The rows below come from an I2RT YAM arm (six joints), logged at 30 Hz.
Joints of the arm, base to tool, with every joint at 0 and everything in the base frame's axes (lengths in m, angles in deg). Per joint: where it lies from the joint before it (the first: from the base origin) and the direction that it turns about. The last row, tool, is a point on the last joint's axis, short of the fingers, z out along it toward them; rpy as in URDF.
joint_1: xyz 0 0 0.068 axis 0 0 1
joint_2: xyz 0.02 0.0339 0.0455 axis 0 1 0
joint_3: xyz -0.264 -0.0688 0 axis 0 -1 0
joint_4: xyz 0.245 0.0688 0.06 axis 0 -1 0
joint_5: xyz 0.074 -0.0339 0.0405 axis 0 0 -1
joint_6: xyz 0.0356 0 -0.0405 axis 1 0 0
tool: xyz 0 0 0 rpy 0 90 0
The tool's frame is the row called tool.
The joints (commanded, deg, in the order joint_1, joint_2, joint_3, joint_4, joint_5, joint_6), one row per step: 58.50 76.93 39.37 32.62 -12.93 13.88; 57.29 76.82 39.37 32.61 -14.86 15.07; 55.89 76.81 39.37 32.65 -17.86 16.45; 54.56 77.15 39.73 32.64 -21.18 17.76; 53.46 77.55 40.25 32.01 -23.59 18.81; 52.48 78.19 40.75 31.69 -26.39 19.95; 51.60 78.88 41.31 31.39 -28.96 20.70; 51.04 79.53 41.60 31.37 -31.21 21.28; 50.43 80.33 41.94 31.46 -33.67 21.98; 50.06 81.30 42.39 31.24 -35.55 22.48
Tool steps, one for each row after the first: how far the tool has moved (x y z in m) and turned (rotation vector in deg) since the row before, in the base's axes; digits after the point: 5 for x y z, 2 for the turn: 0.00416 -0.00307 0.00054 0.54 1.21 0.61; 0.00443 -0.00328 0.00017 0.58 1.50 1.48; 0.00476 -0.00190 0.00051 0.51 1.48 1.88; 0.00449 -0.00126 -0.00001 -0.04 1.49 1.22; 0.00411 -0.00049 -0.00072 0.03 1.60 1.71; 0.00399 -0.00017 -0.00060 -0.04 1.21 1.61; 0.00245 0.00022 -0.00150 -0.06 1.00 1.62; 0.00286 0.00038 -0.00177 -0.02 1.15 1.76; 0.00256 0.00145 -0.00260 -0.37 1.15 1.44
